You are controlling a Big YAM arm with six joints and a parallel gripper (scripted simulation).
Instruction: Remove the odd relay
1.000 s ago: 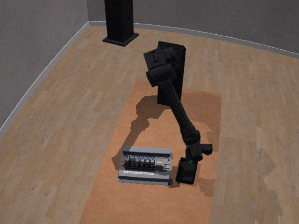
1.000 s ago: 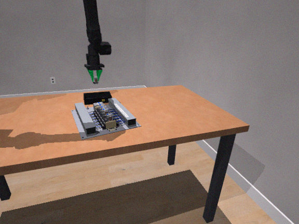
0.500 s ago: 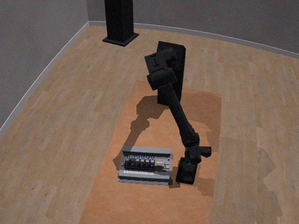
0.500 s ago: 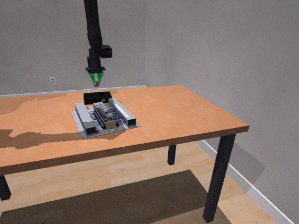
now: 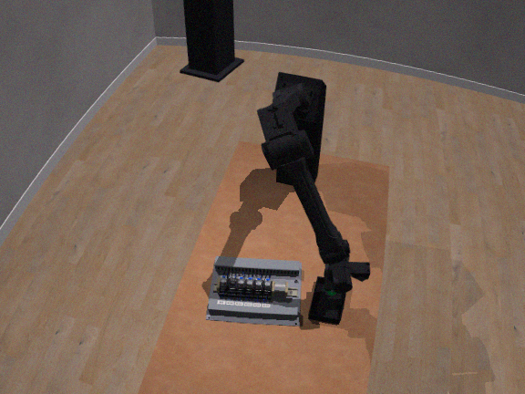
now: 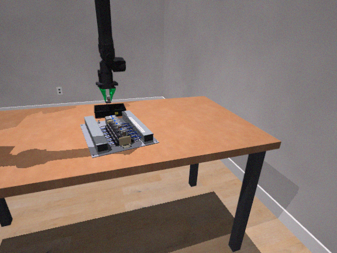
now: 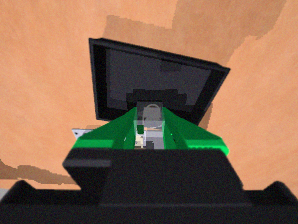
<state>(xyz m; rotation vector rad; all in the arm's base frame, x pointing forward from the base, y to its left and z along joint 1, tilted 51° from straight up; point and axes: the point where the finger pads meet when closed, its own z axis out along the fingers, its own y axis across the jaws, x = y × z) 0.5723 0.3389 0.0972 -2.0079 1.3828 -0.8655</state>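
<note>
My hand is 10 mm short of the black tray and 60 mm above it. Round my hand: grey relay right at my hand.
</note>
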